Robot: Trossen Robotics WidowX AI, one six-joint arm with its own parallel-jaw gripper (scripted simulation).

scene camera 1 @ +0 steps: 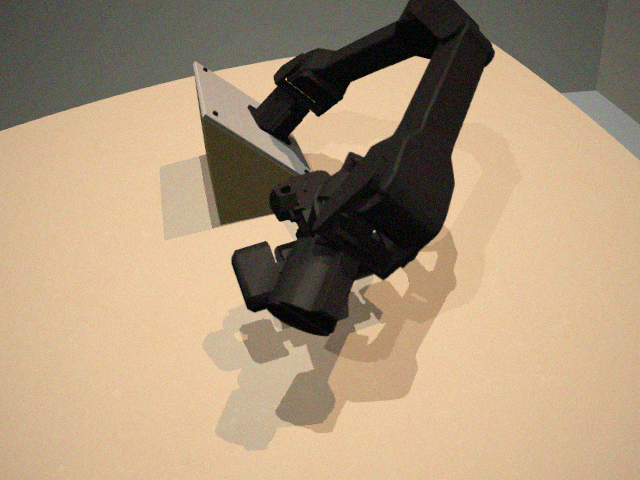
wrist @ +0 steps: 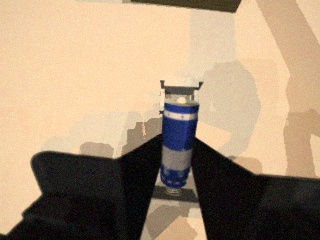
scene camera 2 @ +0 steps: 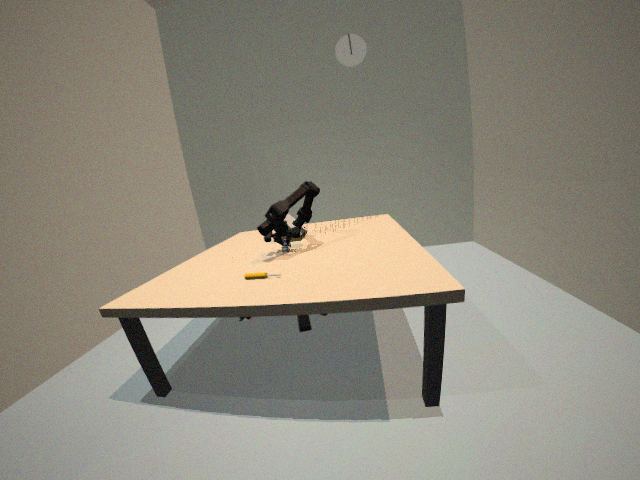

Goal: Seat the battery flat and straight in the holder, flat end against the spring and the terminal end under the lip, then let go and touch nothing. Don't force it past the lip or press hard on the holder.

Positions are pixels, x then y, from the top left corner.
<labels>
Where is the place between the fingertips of my gripper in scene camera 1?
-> At 316, 281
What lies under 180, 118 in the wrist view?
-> A battery.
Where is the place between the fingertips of my gripper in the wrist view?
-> At 176, 140
</labels>
